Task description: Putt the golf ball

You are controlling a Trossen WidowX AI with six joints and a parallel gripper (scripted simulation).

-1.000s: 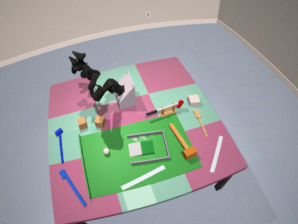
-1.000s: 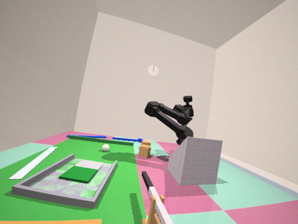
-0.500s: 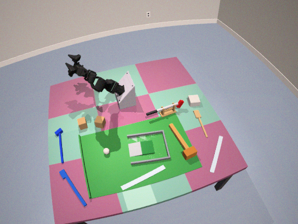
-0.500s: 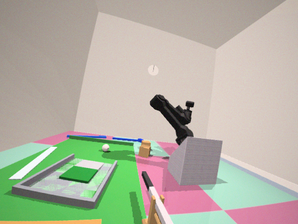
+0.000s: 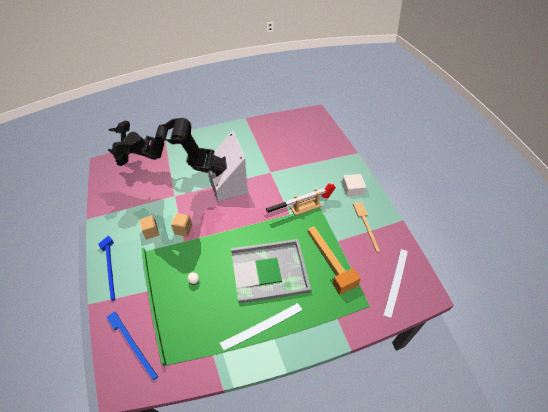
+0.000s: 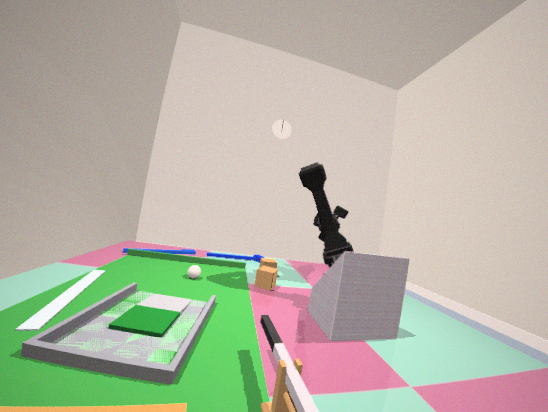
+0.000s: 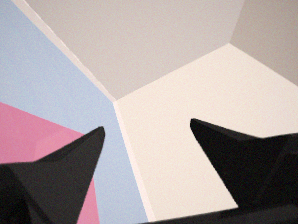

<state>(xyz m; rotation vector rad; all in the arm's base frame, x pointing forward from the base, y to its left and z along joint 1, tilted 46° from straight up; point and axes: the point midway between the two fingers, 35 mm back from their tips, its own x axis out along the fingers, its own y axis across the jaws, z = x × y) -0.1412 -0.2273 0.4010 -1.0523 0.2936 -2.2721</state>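
The white golf ball lies 59 cm ahead of my gripper tip, 32 cm to the left of it and 23 cm below it. Also, from my gripper tip: red putter (77 cm to the left, 32 cm ahead, 20 cm below); white block (101 cm to the left, 26 cm ahead, 23 cm below); wooden stand (79 cm to the left, 32 cm ahead, 22 cm below).
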